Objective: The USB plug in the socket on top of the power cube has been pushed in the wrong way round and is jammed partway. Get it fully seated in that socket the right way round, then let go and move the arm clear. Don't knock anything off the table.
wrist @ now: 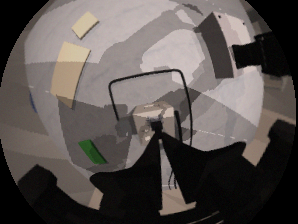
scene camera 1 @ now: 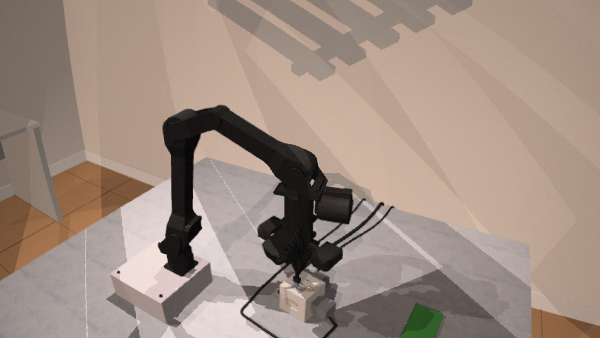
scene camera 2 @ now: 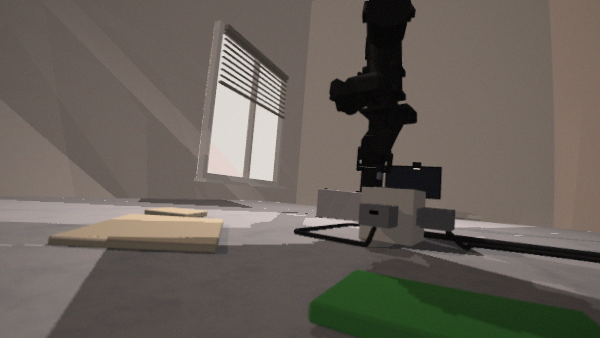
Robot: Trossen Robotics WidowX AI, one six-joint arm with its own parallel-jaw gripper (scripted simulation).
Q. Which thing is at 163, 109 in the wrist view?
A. A pale power cube.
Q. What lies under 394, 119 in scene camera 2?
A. The gripper.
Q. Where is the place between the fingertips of the gripper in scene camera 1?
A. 298, 271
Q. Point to a green flat block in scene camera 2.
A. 362, 297
